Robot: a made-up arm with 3 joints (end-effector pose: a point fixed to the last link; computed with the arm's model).
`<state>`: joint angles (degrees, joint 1 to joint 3).
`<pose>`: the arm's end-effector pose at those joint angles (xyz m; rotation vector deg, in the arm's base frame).
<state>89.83 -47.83 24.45</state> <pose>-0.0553 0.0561 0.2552 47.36 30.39 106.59</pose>
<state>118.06 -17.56 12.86</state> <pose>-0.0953 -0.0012 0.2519 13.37 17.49 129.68</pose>
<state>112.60 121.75 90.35</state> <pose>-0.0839 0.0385 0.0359 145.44 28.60 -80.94</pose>
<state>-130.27 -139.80 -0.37</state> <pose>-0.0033 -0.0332 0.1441 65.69 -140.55 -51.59</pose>
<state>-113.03 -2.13 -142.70</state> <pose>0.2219 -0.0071 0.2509 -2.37 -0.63 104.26</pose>
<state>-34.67 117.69 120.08</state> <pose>0.0661 0.0246 0.0066 -27.36 122.17 51.33</pose>
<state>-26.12 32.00 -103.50</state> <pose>-0.0012 0.1977 0.1945 -31.05 -24.87 -125.55</pose>
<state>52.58 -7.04 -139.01</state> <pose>-0.2056 0.0533 0.2613 -0.78 7.71 -86.31</pose>
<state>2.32 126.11 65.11</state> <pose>0.0728 0.0754 0.0658 -111.49 68.04 36.85</pose>
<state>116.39 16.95 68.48</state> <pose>-0.2044 -0.0170 0.2140 23.62 10.49 -173.27</pose>
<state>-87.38 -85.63 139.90</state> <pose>0.0252 -0.0134 0.3604 -35.36 -80.79 42.11</pose>
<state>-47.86 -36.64 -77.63</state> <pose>0.0054 0.1030 0.2599 43.33 11.52 -120.38</pose>
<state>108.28 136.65 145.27</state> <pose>0.0052 0.0091 0.0125 139.57 -46.69 -46.85</pose>
